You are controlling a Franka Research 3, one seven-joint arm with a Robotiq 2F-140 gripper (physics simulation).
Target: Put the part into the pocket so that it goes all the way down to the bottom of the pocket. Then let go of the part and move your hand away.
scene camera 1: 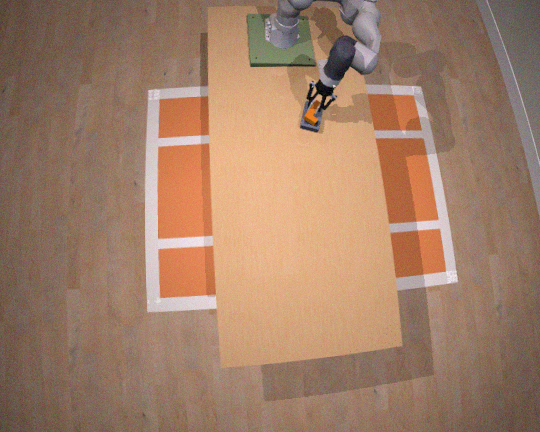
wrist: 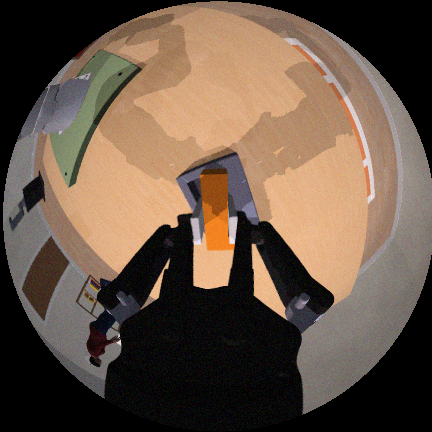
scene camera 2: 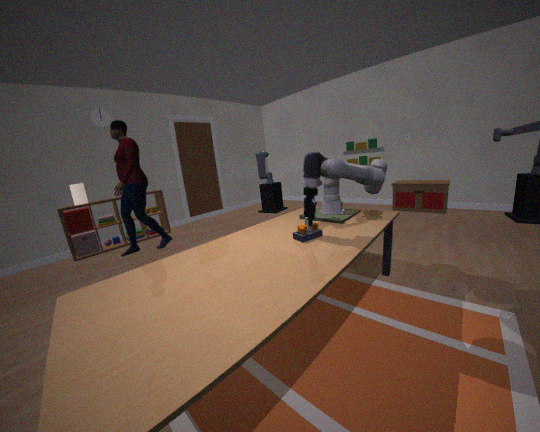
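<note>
The orange part (scene camera 1: 312, 116) (scene camera 2: 302, 229) (wrist: 214, 195) is held over the blue-grey block with the pocket (scene camera 1: 310, 129) (scene camera 2: 309, 236) (wrist: 246, 192). My gripper (scene camera 1: 316, 106) (scene camera 2: 308, 223) (wrist: 215, 206) is shut on the part, with one finger on each side of it. In the scene camera 2 view orange stands above the block's top. In the wrist view the part's long sides are turned relative to the block's edges, and a dark bit of the pocket shows left of the part. The part's underside and the pocket floor are hidden, so the depth cannot be told.
The block stands on the wooden table (scene camera 1: 300, 225) (scene camera 2: 200, 280) (wrist: 240, 80). The green base plate (scene camera 1: 257, 52) (scene camera 2: 345, 216) (wrist: 75, 140) under the arm is behind it. A person (scene camera 2: 131, 175) (wrist: 97, 340) is near a shelf away from the table.
</note>
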